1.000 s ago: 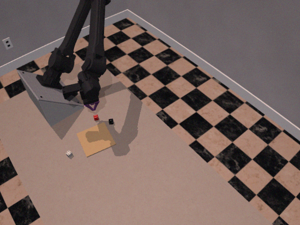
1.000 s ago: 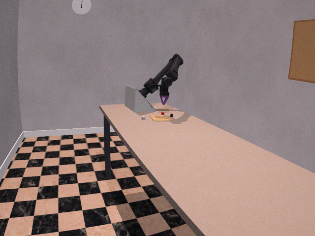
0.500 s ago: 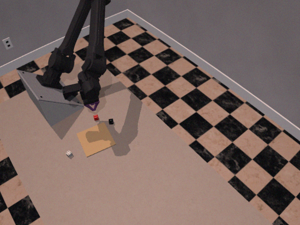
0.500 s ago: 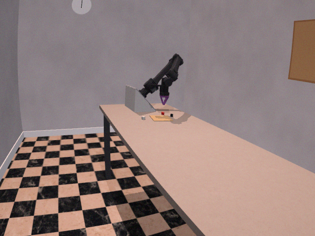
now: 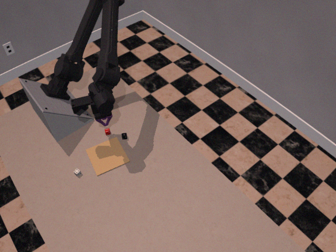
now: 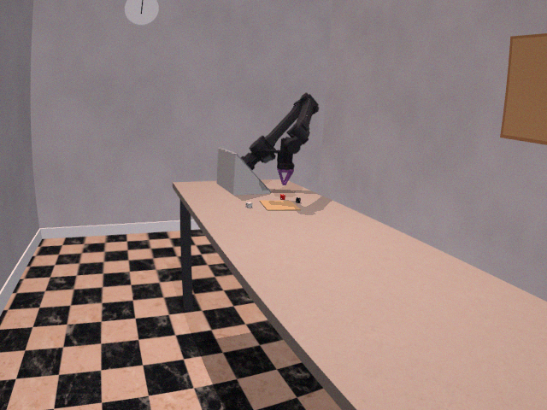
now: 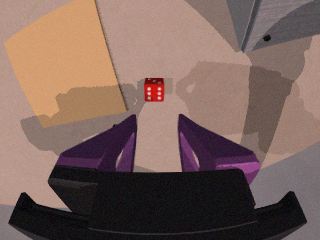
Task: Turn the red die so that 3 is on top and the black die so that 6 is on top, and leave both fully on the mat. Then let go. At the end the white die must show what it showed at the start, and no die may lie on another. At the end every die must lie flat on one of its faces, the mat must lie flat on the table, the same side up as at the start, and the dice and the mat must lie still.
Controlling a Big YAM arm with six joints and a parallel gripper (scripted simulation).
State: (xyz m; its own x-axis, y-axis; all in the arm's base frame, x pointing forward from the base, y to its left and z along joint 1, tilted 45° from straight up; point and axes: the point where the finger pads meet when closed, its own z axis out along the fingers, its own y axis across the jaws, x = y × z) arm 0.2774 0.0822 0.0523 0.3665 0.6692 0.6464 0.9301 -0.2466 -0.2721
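My gripper is now 7 cm above the red die. Round my hand: orange mat: 10 cm ahead, 7 cm to the right, 7 cm below; white die: 20 cm to the right, 10 cm ahead, 7 cm below; black die: 7 cm below, 7 cm ahead, 4 cm to the left.
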